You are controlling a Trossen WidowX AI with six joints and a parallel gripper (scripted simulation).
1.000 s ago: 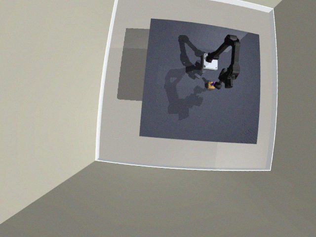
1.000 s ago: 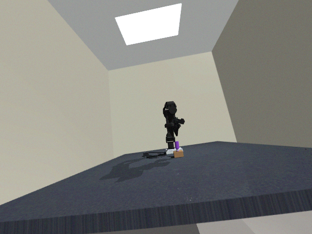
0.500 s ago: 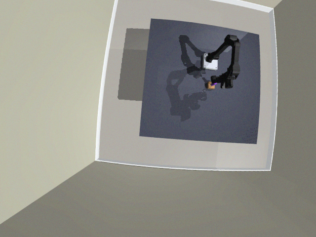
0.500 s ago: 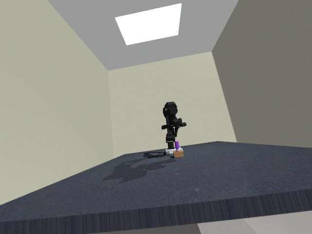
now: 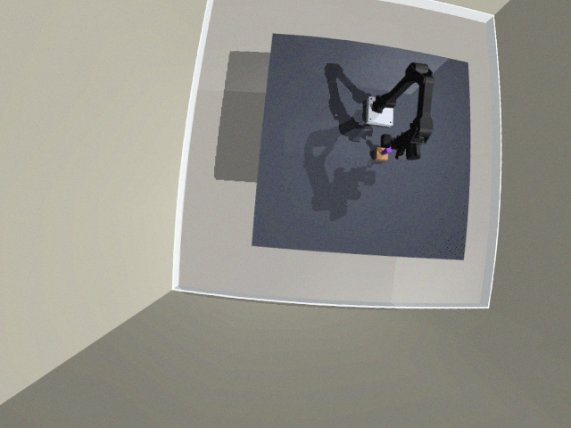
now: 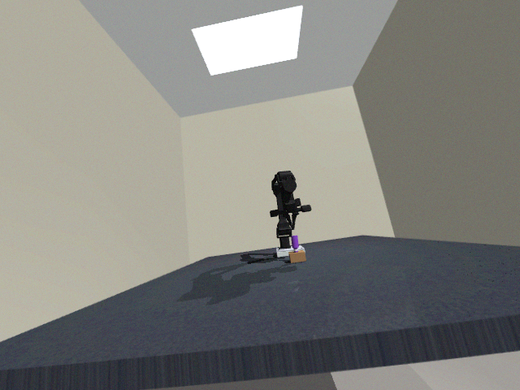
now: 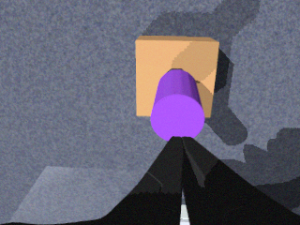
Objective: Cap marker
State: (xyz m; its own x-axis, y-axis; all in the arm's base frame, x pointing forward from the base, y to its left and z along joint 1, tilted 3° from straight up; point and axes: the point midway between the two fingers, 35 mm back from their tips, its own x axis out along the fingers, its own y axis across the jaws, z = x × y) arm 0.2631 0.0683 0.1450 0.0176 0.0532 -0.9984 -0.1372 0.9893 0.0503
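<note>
My gripper tip is 5 cm above the purple marker cap. The rest, counted from my gripper tip: holder block (12 cm below).
</note>
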